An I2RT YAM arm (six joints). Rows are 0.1 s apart.
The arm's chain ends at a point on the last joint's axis. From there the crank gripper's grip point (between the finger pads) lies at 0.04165 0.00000 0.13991 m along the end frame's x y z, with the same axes.
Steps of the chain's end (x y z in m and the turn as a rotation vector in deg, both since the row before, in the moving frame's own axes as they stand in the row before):
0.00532, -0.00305, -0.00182, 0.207, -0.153, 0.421
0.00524, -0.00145, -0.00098, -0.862, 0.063, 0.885
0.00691, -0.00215, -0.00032, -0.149, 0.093, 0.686
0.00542, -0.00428, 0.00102, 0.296, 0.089, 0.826
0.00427, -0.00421, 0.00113, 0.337, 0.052, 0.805
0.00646, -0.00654, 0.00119, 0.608, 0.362, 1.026
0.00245, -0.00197, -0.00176, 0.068, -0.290, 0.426
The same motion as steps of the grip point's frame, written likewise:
0.00495, -0.00325, -0.00171, 0.207, -0.153, 0.421
0.00537, 0.00130, -0.00105, -0.862, 0.063, 0.885
0.00713, -0.00129, -0.00039, -0.149, 0.093, 0.686
0.00564, -0.00440, 0.00095, 0.296, 0.089, 0.826
0.00440, -0.00445, 0.00109, 0.337, 0.052, 0.805
0.00735, -0.00727, 0.00092, 0.608, 0.362, 1.026
0.00174, -0.00183, -0.00155, 0.068, -0.290, 0.426

